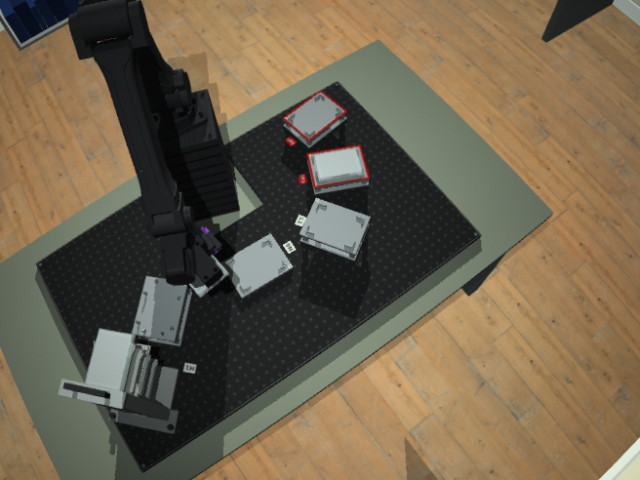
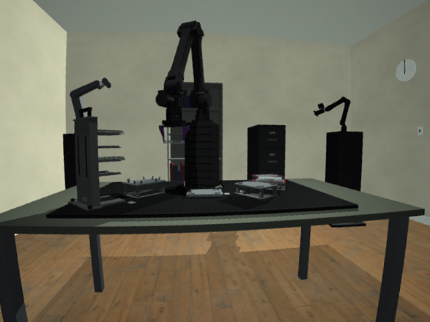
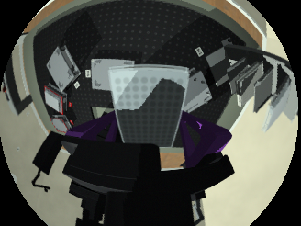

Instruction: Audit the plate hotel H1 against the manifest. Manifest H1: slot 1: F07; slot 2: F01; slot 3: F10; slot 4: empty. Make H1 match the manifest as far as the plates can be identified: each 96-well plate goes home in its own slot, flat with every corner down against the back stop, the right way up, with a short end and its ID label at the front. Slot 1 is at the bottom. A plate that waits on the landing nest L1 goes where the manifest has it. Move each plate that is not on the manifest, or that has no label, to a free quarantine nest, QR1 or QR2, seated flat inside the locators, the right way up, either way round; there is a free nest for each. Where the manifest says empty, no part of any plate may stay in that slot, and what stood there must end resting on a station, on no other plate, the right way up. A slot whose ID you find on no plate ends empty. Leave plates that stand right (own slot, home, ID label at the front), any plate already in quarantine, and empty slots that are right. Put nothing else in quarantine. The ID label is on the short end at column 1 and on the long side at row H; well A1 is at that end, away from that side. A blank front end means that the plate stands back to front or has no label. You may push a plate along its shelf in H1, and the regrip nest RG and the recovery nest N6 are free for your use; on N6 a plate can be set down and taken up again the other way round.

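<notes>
Now: the recovery nest N6 240 mm below my hand, 130 mm to the left of it and 30 mm behind it. From my hand the other things lie so: N6 tag: 240 mm to the left, 240 mm below, 40 mm behind; grey 96-well plate: 260 mm to the right, 130 mm ahead, 40 mm above; regrip nest RG: 190 mm below, 150 mm to the right, 20 mm behind.
</notes>
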